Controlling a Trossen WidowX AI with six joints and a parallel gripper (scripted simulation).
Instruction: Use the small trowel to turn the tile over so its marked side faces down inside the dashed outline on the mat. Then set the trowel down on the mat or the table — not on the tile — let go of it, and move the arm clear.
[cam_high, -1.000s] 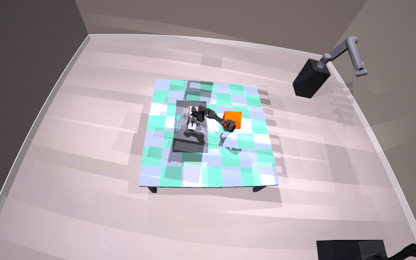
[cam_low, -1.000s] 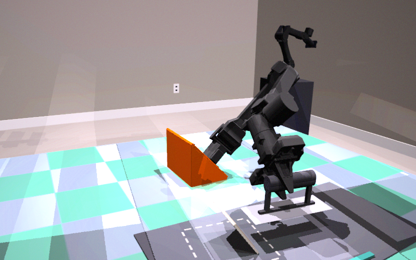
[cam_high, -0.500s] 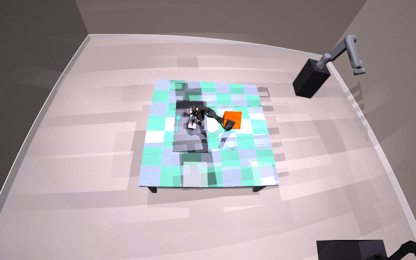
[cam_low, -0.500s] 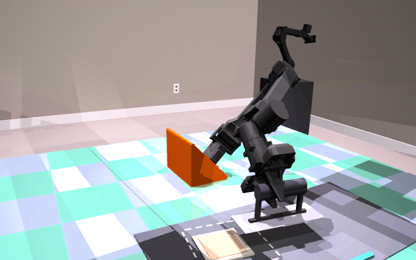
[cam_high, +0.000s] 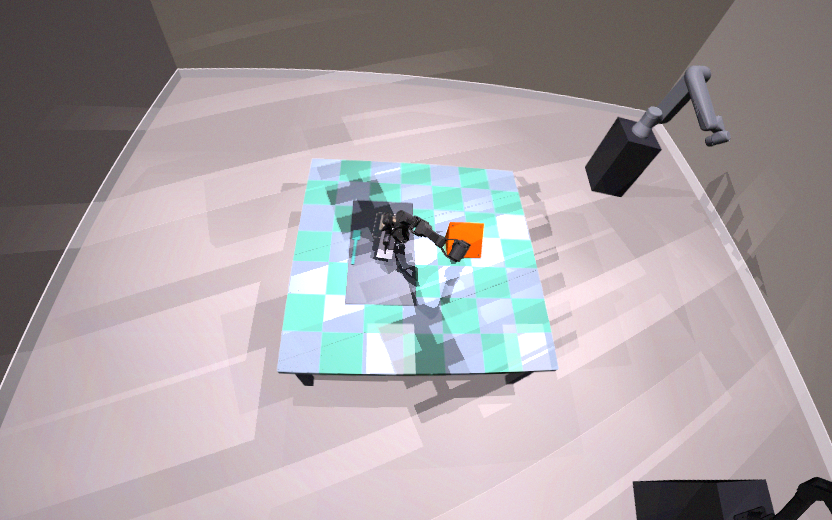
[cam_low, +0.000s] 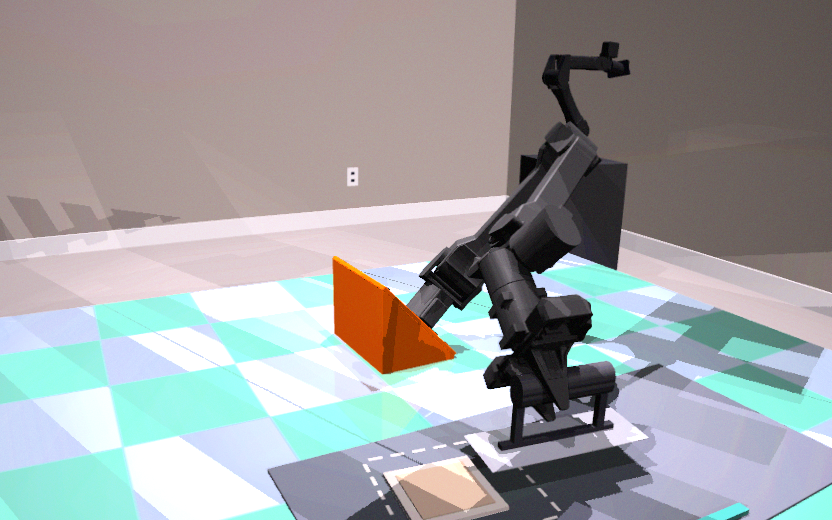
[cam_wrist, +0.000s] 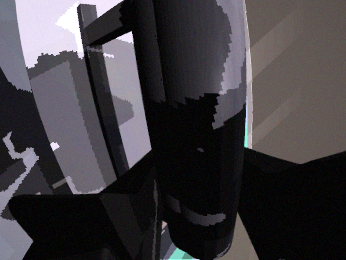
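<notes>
Now: gripper tip 40 mm to the right of the grey mat and 100 mm above it. Round my gripper tip: tile: 20 mm behind, 120 mm to the right, 80 mm below; cyan trowel: 140 mm ahead, 40 mm to the left, 80 mm below.
</notes>
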